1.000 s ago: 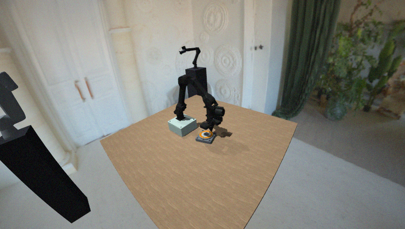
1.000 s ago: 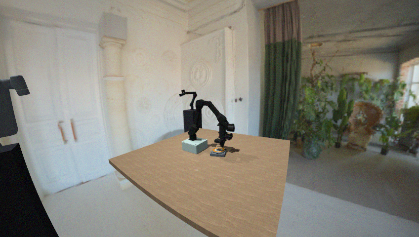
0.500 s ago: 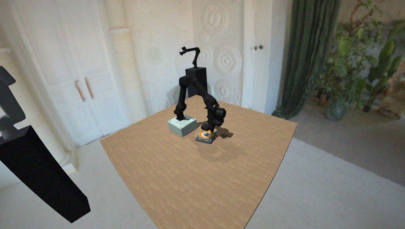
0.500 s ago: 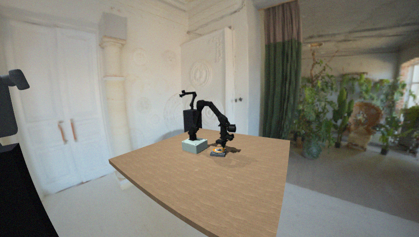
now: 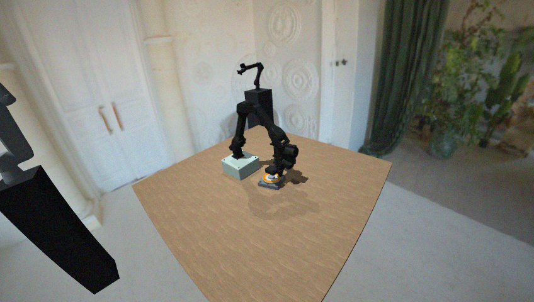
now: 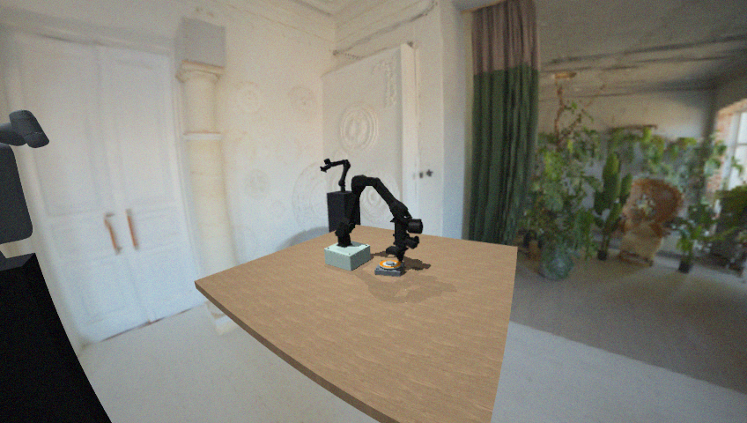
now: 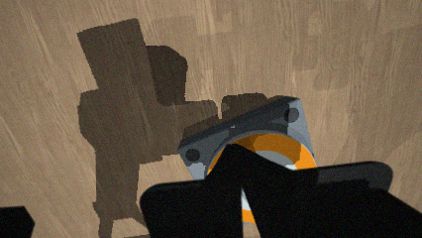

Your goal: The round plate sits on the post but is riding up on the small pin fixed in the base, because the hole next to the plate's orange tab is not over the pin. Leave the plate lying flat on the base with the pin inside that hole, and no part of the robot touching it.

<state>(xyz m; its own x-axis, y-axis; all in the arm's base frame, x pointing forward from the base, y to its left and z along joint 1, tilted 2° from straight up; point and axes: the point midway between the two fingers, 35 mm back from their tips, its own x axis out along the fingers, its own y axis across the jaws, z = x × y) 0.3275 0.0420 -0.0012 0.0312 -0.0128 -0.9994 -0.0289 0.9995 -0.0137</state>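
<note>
My gripper tip is 20 mm past the round plate and 20 mm to the left of it.
</note>
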